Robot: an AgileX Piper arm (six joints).
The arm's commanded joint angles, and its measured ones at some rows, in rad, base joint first. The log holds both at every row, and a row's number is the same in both.
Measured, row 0:
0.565, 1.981, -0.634, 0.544, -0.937, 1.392
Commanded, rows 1 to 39:
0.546, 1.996, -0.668, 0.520, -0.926, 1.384
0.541, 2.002, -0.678, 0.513, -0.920, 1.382
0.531, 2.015, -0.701, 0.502, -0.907, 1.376
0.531, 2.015, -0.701, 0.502, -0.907, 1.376
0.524, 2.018, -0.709, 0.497, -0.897, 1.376
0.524, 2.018, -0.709, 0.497, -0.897, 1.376
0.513, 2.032, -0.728, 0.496, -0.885, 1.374
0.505, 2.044, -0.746, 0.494, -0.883, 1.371
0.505, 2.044, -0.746, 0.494, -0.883, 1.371
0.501, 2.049, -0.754, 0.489, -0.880, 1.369
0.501, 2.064, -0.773, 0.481, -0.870, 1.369
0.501, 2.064, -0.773, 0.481, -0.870, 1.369
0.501, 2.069, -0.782, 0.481, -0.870, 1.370
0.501, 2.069, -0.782, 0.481, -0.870, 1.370
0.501, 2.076, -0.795, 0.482, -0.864, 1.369
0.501, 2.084, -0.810, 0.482, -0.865, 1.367
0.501, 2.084, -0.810, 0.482, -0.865, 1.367
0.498, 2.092, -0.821, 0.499, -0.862, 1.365
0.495, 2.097, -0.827, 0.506, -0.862, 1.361
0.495, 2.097, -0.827, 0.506, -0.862, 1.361
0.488, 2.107, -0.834, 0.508, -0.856, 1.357
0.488, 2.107, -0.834, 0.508, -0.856, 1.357
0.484, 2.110, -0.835, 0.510, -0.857, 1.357
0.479, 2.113, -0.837, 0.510, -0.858, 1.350
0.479, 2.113, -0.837, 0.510, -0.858, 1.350
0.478, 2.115, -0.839, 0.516, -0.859, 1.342
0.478, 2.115, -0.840, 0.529, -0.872, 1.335
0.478, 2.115, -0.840, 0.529, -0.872, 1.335
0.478, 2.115, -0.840, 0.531, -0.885, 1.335
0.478, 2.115, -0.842, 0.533, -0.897, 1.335
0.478, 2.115, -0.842, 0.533, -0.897, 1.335
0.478, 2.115, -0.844, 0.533, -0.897, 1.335
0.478, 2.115, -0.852, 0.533, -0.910, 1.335
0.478, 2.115, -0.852, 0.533, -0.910, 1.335
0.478, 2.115, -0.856, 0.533, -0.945, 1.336
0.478, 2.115, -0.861, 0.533, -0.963, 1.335
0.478, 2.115, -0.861, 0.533, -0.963, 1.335
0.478, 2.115, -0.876, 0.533, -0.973, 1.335
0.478, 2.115, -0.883, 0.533, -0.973, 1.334
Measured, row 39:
0.488, 2.124, -0.838, 0.533, -0.860, 1.356
